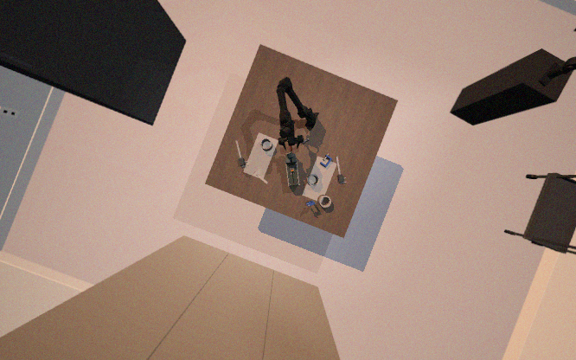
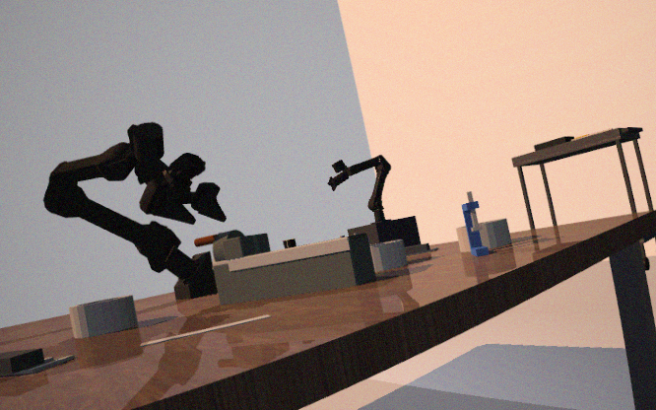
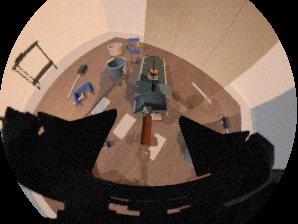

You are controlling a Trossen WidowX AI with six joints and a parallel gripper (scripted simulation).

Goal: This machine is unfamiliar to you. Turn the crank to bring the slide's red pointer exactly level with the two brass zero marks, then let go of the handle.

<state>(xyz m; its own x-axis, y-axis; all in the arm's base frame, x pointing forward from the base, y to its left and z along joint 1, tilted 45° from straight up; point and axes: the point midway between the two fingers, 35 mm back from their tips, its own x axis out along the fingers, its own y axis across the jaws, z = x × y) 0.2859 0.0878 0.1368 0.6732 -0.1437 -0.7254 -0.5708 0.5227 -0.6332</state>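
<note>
Now: gripper tip 10 mm past the crank handle, 10 mm to the left of it and 30 mm above it. Also, from my gripper tip: red pointer: 140 mm ahead, 80 mm to the left, 70 mm below; then thin white rod: 320 mm ahead, 120 mm to the right, 150 mm below.
</note>
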